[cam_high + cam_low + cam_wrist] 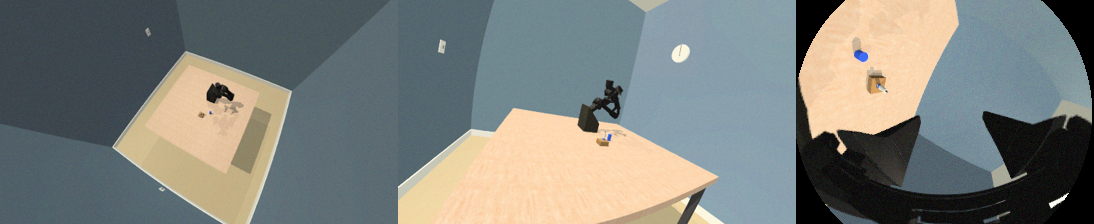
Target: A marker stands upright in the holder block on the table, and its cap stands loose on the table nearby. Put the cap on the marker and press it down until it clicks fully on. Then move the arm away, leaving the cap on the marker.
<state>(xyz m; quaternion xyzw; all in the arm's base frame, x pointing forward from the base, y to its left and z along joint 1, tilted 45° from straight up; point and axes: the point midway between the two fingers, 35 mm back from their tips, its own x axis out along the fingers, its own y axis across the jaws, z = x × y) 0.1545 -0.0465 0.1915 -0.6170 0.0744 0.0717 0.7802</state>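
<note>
Right now the blue cap is 3 cm ahead of my gripper tip and 30 cm below it. Also, from my gripper tip: white marker: 10 cm ahead, 11 cm to the right, 26 cm below; tan holder block: 10 cm ahead, 11 cm to the right, 31 cm below.
</note>
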